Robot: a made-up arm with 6 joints. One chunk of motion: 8 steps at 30 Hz.
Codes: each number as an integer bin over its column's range. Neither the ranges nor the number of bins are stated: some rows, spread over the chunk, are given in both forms.
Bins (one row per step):
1: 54 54 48 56 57 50
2: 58 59 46 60 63 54
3: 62 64 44 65 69 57
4: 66 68 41 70 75 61
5: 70 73 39 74 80 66
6: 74 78 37 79 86 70
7: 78 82 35 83 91 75
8: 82 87 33 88 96 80
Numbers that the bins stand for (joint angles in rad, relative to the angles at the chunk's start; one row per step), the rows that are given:
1: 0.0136 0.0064 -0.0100 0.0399 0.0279 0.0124
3: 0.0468 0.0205 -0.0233 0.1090 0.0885 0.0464
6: 0.0965 0.0403 -0.0467 0.2165 0.1743 0.1094
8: 0.1296 0.0530 -0.0600 0.2856 0.2248 0.1579
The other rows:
2: 0.0302 0.0134 -0.0167 0.0706 0.0582 0.0318
4: 0.0633 0.0262 -0.0333 0.1474 0.1188 0.0658
5: 0.0799 0.0332 -0.0400 0.1781 0.1440 0.0900
7: 0.1130 0.0460 -0.0533 0.2472 0.1996 0.1336

